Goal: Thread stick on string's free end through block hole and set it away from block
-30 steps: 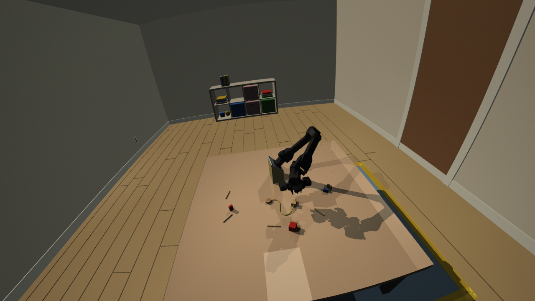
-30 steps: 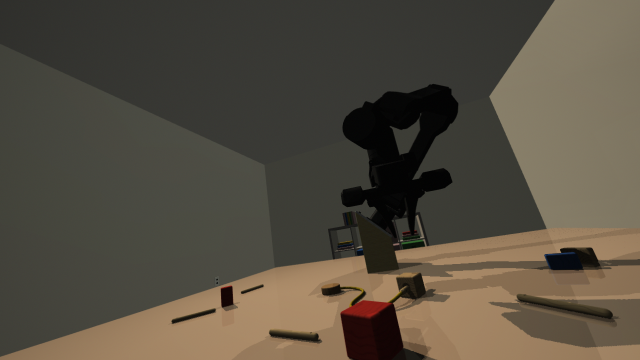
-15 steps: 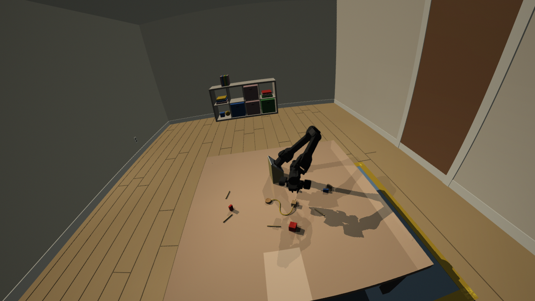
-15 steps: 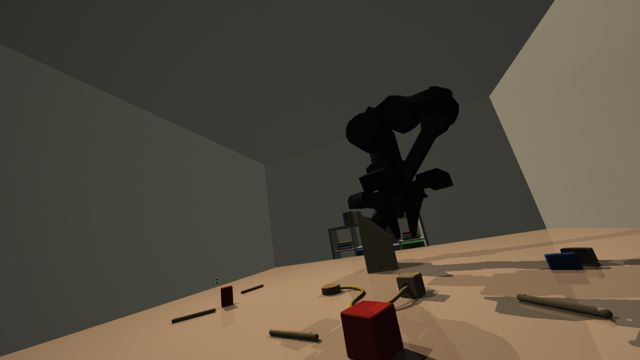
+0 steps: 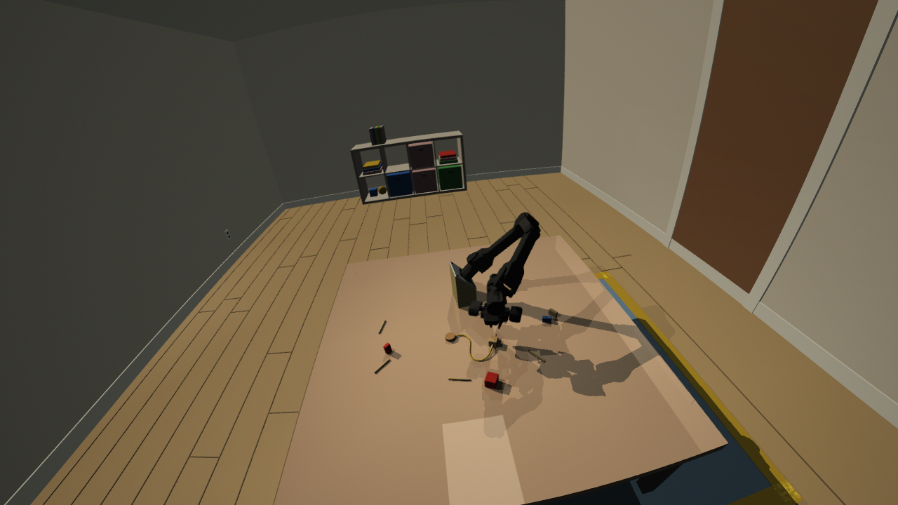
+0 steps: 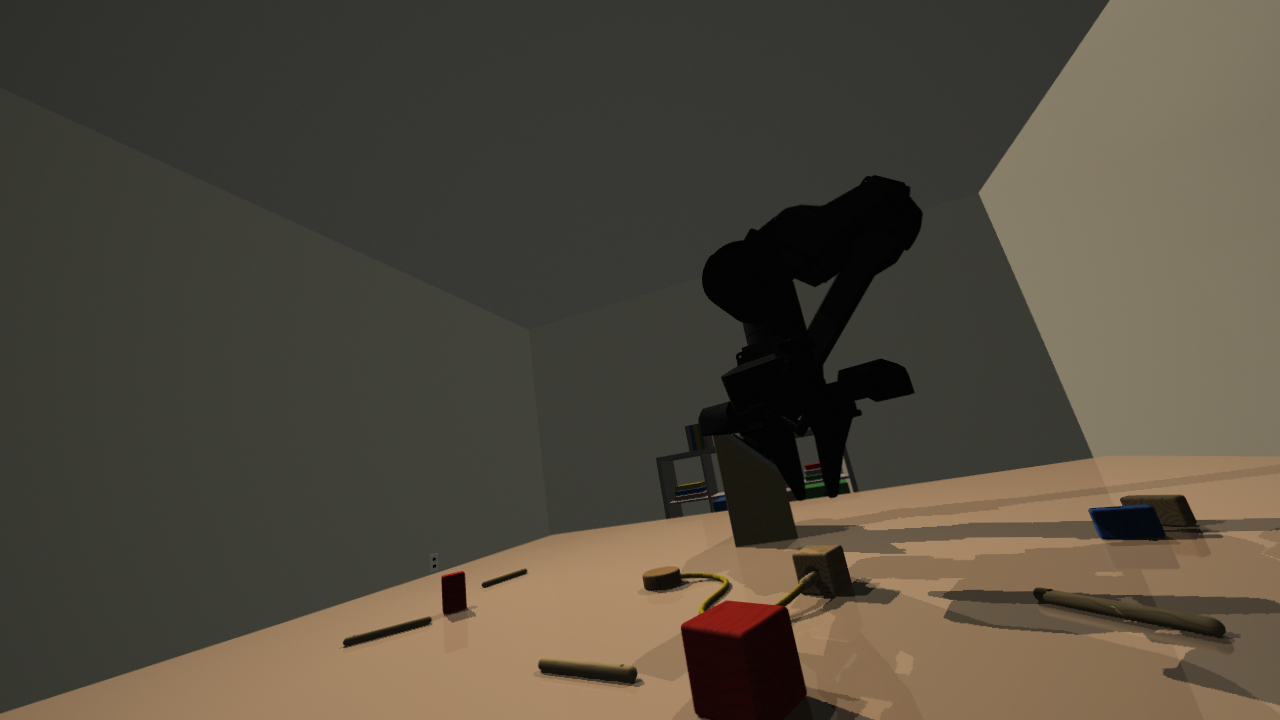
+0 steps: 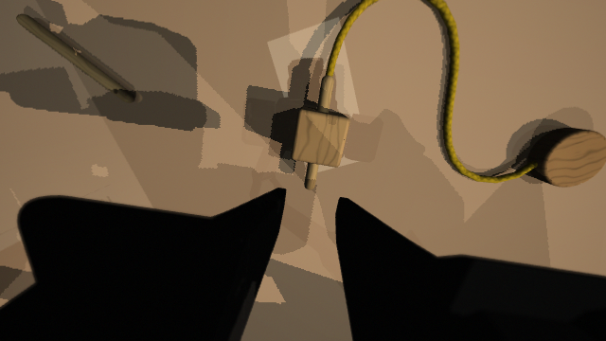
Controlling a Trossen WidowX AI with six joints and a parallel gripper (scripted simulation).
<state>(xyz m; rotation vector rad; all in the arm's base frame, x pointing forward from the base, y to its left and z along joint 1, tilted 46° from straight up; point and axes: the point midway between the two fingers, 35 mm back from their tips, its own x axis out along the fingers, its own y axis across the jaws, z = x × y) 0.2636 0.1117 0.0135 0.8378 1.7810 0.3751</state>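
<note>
Right now my gripper tip is 20 mm short of the wooden block, 10 mm to the left of it and 50 mm above it. Round my gripper tip: thin wooden stick: 30 mm ahead, 10 mm to the right, 50 mm below; then big red cube: 200 mm ahead, 40 mm to the right, 50 mm below; then round wooden button: 30 mm behind, 170 mm to the right, 60 mm below.
</note>
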